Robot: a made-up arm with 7 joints. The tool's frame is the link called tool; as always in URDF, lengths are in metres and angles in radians. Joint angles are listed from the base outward.
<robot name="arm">
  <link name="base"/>
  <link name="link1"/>
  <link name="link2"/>
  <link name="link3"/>
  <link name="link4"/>
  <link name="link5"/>
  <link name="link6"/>
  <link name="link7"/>
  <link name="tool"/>
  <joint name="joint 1" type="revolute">
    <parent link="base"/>
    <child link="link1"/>
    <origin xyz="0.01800 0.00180 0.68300" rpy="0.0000 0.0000 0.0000"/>
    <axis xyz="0 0 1"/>
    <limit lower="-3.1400" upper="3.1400"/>
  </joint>
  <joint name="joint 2" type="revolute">
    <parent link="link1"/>
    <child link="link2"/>
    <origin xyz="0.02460 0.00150 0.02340" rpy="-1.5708 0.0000 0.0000"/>
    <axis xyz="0 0 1"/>
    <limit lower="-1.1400" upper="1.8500"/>
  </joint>
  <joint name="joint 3" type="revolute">
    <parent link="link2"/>
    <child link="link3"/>
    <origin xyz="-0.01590 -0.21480 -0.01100" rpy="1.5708 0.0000 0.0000"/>
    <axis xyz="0 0 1"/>
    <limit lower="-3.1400" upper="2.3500"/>
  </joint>
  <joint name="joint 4" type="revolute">
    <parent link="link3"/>
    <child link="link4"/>
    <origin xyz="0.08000 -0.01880 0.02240" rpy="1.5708 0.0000 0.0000"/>
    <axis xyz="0 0 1"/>
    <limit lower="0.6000" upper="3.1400"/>
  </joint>
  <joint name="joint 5" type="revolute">
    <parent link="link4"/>
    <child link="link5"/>
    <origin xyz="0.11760 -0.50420 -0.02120" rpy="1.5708 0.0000 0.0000"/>
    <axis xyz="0 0 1"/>
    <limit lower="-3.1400" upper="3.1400"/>
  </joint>
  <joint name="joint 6" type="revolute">
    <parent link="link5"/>
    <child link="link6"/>
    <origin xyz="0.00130 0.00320 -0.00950" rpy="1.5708 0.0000 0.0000"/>
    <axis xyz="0 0 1"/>
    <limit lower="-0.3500" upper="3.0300"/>
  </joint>
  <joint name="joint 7" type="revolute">
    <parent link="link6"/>
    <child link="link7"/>
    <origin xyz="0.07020 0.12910 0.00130" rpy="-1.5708 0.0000 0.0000"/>
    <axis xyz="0 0 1"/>
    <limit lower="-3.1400" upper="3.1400"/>
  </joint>
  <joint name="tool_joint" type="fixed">
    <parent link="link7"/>
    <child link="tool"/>
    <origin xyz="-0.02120 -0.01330 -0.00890" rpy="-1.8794 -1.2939 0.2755"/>
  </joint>
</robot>
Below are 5 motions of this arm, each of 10 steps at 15 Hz.
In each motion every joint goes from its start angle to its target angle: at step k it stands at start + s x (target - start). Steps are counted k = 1, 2, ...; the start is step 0. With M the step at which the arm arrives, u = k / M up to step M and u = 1 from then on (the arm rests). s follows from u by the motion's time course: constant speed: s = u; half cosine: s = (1 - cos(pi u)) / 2; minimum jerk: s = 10 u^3 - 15 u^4 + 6 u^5.
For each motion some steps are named. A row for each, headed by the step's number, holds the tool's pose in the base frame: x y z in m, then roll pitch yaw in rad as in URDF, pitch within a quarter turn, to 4 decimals.
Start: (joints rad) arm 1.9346 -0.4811 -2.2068 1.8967 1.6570 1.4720 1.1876
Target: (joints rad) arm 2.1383 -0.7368 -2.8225 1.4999 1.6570 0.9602 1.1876
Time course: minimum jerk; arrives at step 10
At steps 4, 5, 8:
4: 0.7301 -0.3321 0.9058 -1.6486 -0.1044 0.8579
5: 0.7282 -0.3699 0.7970 -1.4872 -0.0083 0.7369
8: 0.6534 -0.4325 0.5343 -1.1541 0.3282 0.5353

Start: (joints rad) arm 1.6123 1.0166 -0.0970 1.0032 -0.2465 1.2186 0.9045
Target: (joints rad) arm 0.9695 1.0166 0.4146 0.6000 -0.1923 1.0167 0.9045
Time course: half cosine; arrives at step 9
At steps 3, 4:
3: 0.0307 0.2244 0.1735 -0.6594 0.4054 -1.1861
4: -0.0005 0.1946 0.1773 -0.7498 0.4118 -1.2907

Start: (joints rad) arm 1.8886 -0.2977 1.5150 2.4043 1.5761 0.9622 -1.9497
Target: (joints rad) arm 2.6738 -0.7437 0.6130 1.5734 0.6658 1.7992 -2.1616
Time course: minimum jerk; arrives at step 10
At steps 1, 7, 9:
1: -0.3055 -0.3686 1.4097 0.2252 -0.3079 -1.4635
7: -0.3528 -0.3222 1.2019 0.2310 0.9169 -1.7823
9: -0.3383 -0.2662 1.1870 0.3155 1.0674 -1.7736

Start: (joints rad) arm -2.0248 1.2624 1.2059 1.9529 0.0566 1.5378 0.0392
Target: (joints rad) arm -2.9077 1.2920 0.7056 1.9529 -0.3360 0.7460 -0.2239
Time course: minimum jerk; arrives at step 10
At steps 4, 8, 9, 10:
4: 0.0322 -0.7575 0.5739 3.0781 0.7142 -0.1590
8: -0.4985 -0.5696 0.4186 2.2498 0.9918 -1.5281
9: -0.5325 -0.5371 0.4095 2.1589 0.9943 -1.6491
10: -0.5382 -0.5312 0.4079 2.1431 0.9944 -1.6700

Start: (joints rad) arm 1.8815 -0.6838 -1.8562 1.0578 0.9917 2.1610 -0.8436
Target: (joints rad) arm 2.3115 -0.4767 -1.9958 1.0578 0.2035 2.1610 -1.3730
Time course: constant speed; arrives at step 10
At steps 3, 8, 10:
3: 0.5047 0.1525 0.6669 2.7353 -0.2949 2.3393
8: 0.4683 0.1861 0.6190 2.6798 0.0097 2.7080
10: 0.4606 0.1922 0.6067 2.6832 0.1138 2.8747

